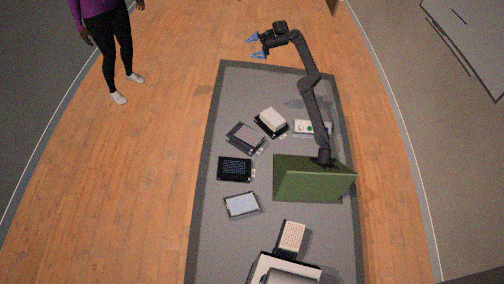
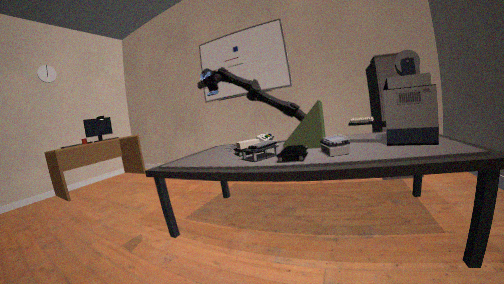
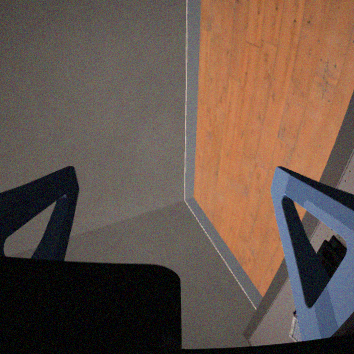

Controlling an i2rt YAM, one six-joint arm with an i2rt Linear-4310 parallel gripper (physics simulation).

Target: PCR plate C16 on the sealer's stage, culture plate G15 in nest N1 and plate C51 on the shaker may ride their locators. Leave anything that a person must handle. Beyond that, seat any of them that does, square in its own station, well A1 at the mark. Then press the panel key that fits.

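My gripper [image 1: 249, 48] [image 2: 208, 85] [image 3: 174, 177] is open and empty, high beyond the table's far end. A white plate with reddish wells [image 1: 292, 236] [image 2: 361, 120] lies on the stage sticking out of the large machine [image 1: 257, 267] [image 2: 411, 115]. A black plate with bluish wells [image 1: 235, 166] sits in a black station. A grey plate [image 1: 248, 135] sits on a dark raised station. A pale blue plate [image 1: 242, 204] lies on a low grey box [image 2: 336, 148]. Labels, A1 marks and whether plates ride locators are too small to tell. The key panel [image 1: 301, 127] [image 2: 265, 136] is partly behind the arm.
A white block [image 1: 272, 117] sits on a black base near the panel. A green wedge-shaped block [image 1: 320, 185] [image 2: 311, 131] stands at the arm's base. A person [image 1: 109, 35] stands on the floor left of the table [image 1: 270, 75] [image 2: 200, 157]. A desk with a monitor [image 2: 98, 128] stands farther off.
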